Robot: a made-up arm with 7 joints.
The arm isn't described. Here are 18 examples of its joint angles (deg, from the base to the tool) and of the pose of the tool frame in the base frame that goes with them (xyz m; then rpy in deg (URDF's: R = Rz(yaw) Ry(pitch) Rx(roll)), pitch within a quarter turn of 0, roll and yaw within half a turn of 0).
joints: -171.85 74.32 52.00 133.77 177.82 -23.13 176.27
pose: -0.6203 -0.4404 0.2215 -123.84 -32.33 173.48
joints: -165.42 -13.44 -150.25 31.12 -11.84 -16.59 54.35
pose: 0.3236 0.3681 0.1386 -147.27 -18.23 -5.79
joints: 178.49 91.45 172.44 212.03 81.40 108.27 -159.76
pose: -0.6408 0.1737 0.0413 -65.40 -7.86 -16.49
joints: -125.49 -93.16 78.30 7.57 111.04 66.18 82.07
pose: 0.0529 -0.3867 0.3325 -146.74 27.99 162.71
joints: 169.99 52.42 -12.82 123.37 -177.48 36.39 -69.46
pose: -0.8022 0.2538 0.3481 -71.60 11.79 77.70
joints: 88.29 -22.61 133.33 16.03 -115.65 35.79 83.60
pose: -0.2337 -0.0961 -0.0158 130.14 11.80 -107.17
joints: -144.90 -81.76 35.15 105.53 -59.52 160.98 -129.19
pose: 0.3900 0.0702 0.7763 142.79 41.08 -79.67
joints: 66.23 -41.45 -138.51 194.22 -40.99 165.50 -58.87
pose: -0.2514 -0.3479 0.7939 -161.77 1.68 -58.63
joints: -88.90 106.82 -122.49 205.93 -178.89 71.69 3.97
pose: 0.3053 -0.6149 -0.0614 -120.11 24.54 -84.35
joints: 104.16 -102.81 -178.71 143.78 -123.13 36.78 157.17
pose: 0.1843 -0.6902 -0.1776 -149.53 -62.26 -142.28
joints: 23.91 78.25 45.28 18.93 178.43 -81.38 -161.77
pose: -0.1245 0.0830 0.1708 -46.29 43.94 -164.12
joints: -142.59 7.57 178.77 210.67 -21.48 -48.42 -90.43
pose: -0.3844 -0.2241 0.8239 -84.61 -13.68 108.96
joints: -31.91 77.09 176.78 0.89 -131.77 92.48 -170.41
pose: -0.2151 0.2428 0.4932 -51.76 -2.97 -27.91
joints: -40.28 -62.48 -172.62 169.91 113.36 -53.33 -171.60
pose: -0.4607 0.5306 0.5652 105.55 -39.99 175.85
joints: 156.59 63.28 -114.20 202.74 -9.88 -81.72 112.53
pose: -0.6113 -0.0164 0.4453 174.14 -53.07 -108.07
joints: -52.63 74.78 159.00 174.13 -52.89 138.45 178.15
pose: 0.5065 -0.4602 0.5406 96.39 26.70 -177.49
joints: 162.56 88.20 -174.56 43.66 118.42 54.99 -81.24
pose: 0.1083 0.0556 0.8645 24.84 -48.45 -151.10
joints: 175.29 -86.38 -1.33 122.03 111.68 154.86 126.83
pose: 0.5757 -0.1481 0.6833 -152.04 -12.73 162.55
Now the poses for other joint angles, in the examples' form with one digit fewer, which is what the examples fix.
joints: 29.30 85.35 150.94 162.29 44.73 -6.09 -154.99
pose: 0.692 0.490 0.417 -67.9 -49.6 -67.3
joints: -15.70 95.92 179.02 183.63 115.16 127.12 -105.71
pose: 0.646 -0.306 0.120 -110.1 49.8 106.8
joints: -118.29 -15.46 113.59 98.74 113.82 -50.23 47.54
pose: 0.548 -0.072 0.671 -100.4 55.1 -151.5
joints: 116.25 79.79 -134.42 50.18 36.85 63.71 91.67
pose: 0.420 0.077 0.660 -128.3 -11.2 -123.5
